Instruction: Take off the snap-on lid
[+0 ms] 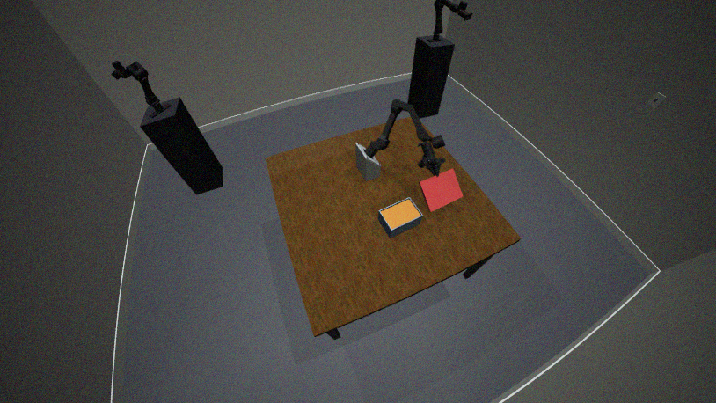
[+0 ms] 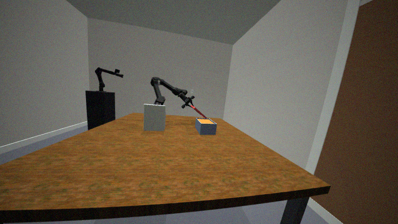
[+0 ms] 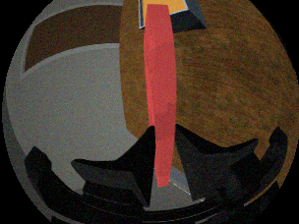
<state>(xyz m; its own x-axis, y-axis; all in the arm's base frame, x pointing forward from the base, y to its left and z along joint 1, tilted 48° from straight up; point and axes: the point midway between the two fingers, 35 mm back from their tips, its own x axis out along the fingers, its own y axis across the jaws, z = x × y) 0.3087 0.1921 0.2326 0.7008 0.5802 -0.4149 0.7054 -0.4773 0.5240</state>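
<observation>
Now: gripper tip 7 cm short of the lid, 1 cm to the right of it and 5 cm above it. Also, from my gripper tip: storage box 10 cm ahead, 28 cm to the right, 14 cm below.
</observation>
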